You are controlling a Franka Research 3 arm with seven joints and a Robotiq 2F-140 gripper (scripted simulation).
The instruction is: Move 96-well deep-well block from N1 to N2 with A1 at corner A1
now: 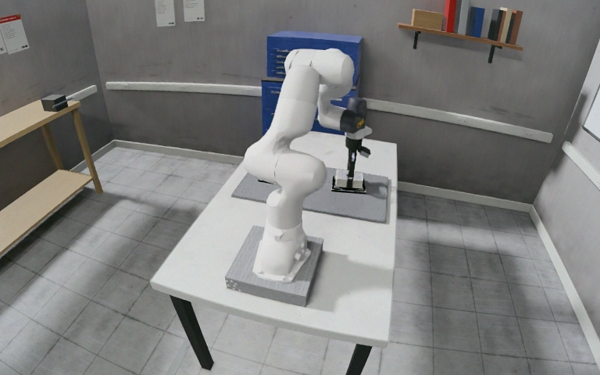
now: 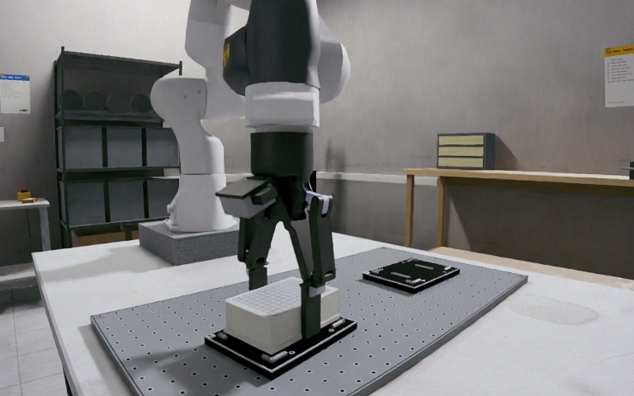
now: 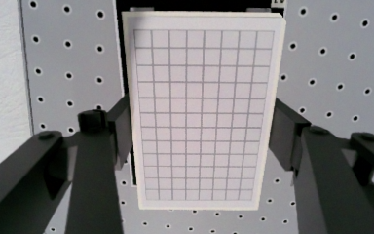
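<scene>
Right now the white 96-well deep-well block is 1 cm below my hand. Also, from my hand: A1 mark (9 cm behind, 27 cm to the left, 3 cm below).
</scene>
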